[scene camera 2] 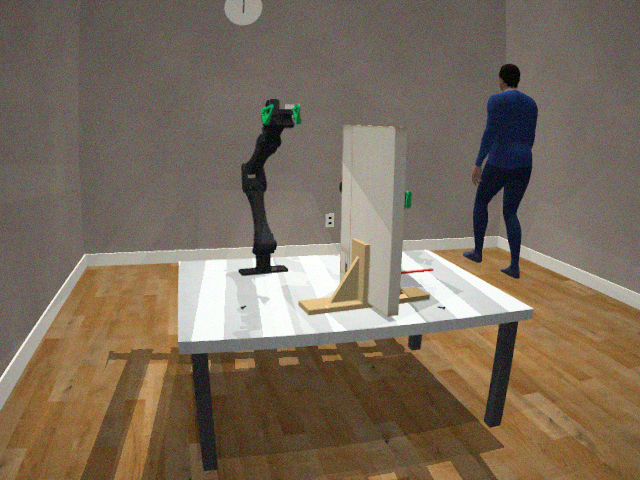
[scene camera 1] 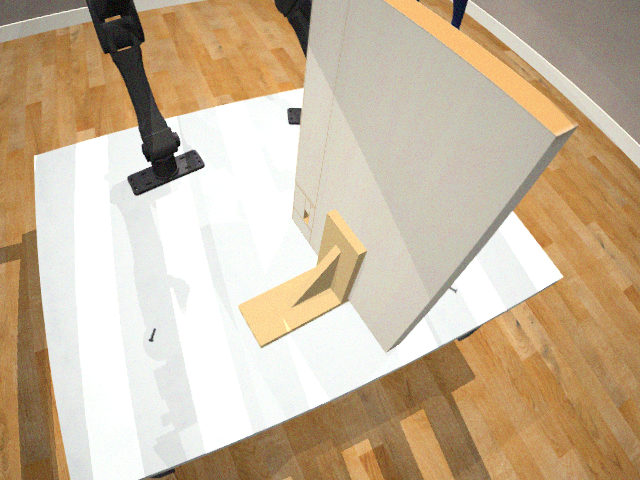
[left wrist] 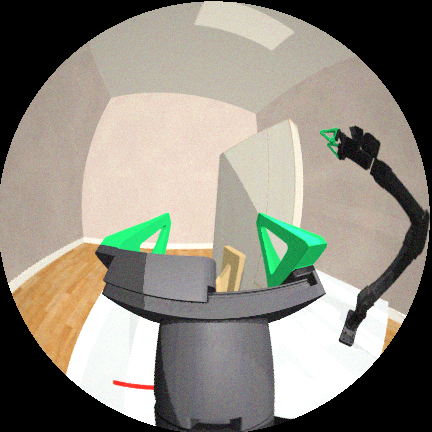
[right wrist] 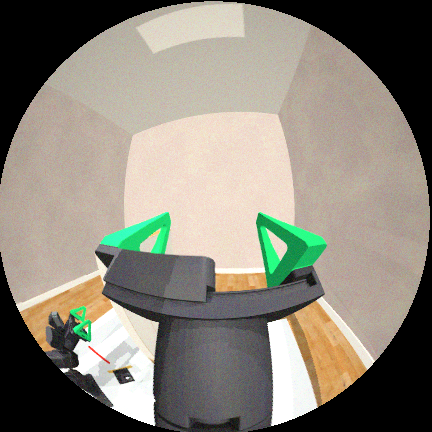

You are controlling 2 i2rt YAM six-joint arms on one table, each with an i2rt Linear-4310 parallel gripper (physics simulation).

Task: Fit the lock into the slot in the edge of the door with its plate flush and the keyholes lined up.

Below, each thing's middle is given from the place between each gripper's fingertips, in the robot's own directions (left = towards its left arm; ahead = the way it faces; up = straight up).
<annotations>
I see the door (scene camera 1: 424, 142) 20 cm ahead of my left hand, 22 cm to the right of it and 4 cm below it. The rest, counted from my left hand: tan wooden bracket (scene camera 1: 287, 307) (20 cm ahead, 22 cm to the right, 25 cm below).
My right gripper is now 220 mm short of the door, 220 mm to the right of it and 360 mm above it. Also, from my right hand: tan wooden bracket 220 mm ahead, 220 mm to the left, 570 mm below.
</annotations>
